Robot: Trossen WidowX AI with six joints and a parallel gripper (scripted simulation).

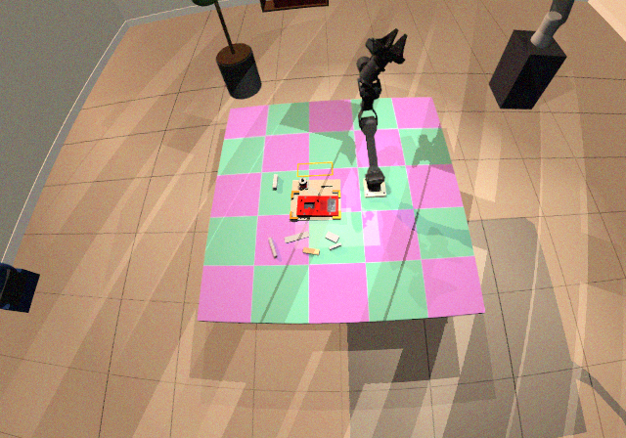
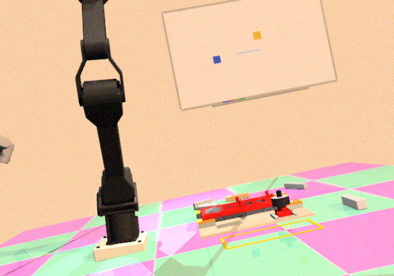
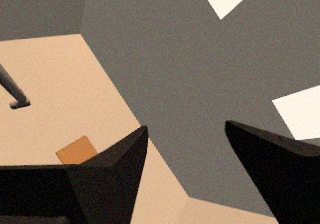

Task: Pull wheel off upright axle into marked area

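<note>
Now: gripper tip 41 cm short of the wheel, 11 cm to the right of it and 74 cm above it.
</note>
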